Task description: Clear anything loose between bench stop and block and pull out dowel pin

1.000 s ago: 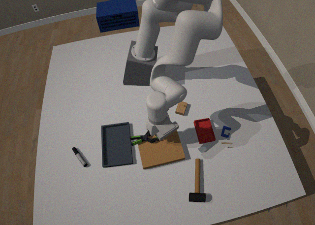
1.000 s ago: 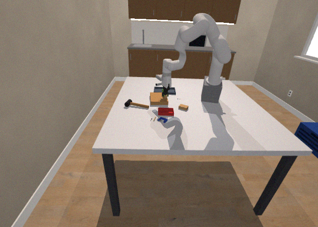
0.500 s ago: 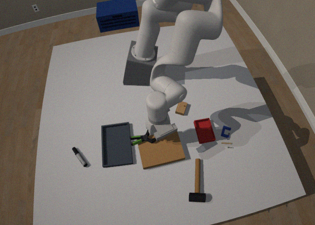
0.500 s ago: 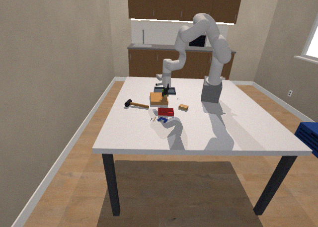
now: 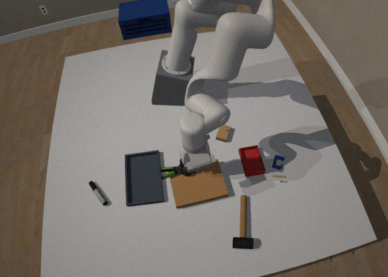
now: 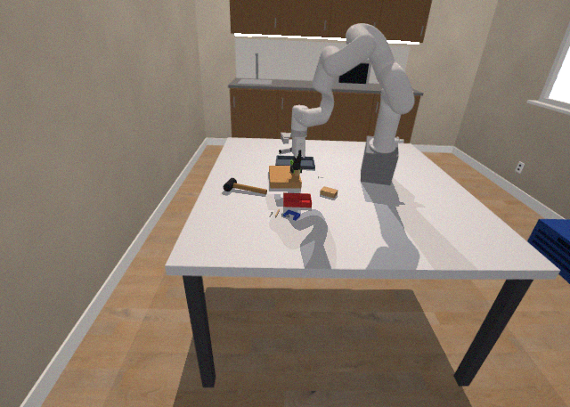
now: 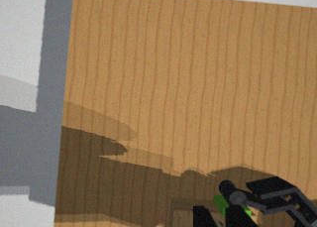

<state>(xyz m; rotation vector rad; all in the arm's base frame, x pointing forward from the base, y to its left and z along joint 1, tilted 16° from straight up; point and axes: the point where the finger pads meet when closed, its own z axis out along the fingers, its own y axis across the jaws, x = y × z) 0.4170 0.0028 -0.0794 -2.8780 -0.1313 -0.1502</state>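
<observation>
Now: hand 2 cm above the dowel pin. Round my hand: red box (2 cm ahead, 23 cm to the left, 7 cm below); grey tray (2 cm behind, 21 cm to the right, 7 cm below); small wooden block (4 cm below).
</observation>
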